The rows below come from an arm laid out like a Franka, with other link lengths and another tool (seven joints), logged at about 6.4 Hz.
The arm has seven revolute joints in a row. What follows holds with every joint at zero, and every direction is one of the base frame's. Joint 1 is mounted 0.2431 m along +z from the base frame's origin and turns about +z. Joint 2 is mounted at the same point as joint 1 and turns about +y. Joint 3 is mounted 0.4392 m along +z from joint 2 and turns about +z. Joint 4 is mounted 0.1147 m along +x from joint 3 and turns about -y. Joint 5 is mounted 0.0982 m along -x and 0.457 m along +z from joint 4 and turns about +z. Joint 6 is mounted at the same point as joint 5 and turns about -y. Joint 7 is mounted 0.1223 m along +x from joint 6 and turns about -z. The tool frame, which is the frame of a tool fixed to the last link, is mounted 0.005 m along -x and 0.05 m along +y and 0.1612 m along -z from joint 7; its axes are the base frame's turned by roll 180, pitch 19.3 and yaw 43.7 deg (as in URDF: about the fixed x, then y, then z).
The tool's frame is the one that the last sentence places.
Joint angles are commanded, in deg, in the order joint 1, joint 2, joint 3, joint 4, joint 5, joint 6, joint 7. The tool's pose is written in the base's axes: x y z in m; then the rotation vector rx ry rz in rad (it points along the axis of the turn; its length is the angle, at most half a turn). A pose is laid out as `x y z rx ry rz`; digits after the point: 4 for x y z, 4 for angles.
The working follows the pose.
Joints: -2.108 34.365 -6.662 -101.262 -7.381 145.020 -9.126
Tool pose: 0.8604 -0.0737 0.1372 2.5190 1.1503 -0.3323
Where each joint sits with the arm in this pose, in the base's axes (m; each line is computed from the numbers above, not from the rounded line before):
joint 1: 0.0000 0.0000 0.2431
joint 2: 0.0000 0.0000 0.2431
joint 3: 0.2477 -0.0091 0.6056
joint 4: 0.3412 -0.0259 0.5413
joint 5: 0.7262 -0.0943 0.2851
joint 6: 0.7262 -0.0943 0.2851
joint 7: 0.8470 -0.0962 0.3040
the tool: 0.8604 -0.0737 0.1372

